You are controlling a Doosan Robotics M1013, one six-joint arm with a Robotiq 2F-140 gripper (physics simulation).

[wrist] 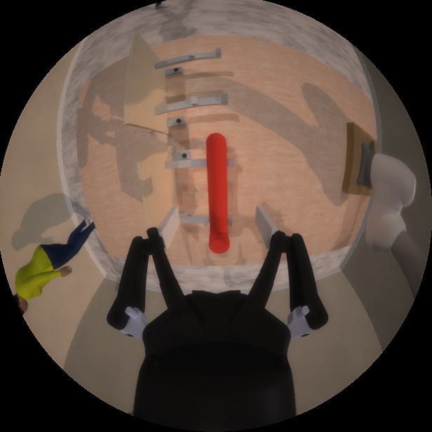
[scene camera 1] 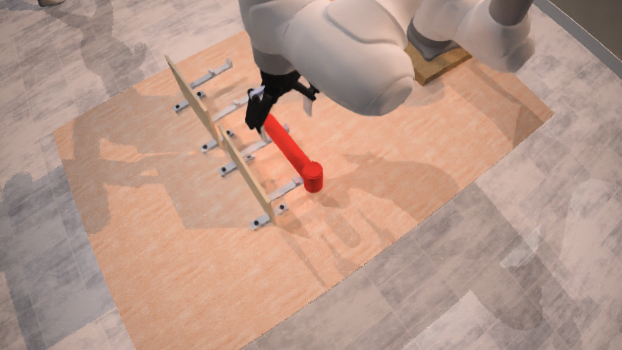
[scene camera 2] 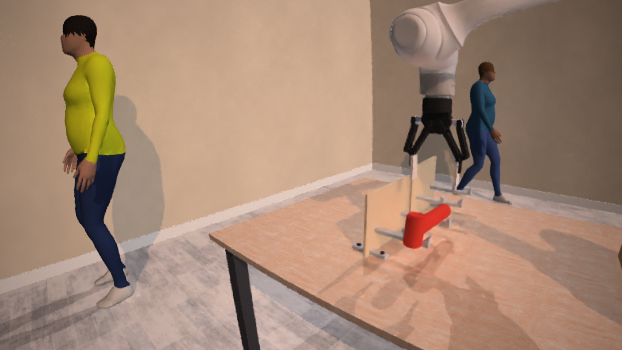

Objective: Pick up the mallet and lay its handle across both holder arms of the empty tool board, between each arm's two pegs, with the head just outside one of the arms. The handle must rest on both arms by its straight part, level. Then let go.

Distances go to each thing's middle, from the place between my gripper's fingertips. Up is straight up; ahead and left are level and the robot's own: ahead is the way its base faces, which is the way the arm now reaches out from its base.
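Red mallet (scene camera 1: 312, 172): 100 mm below my hand.
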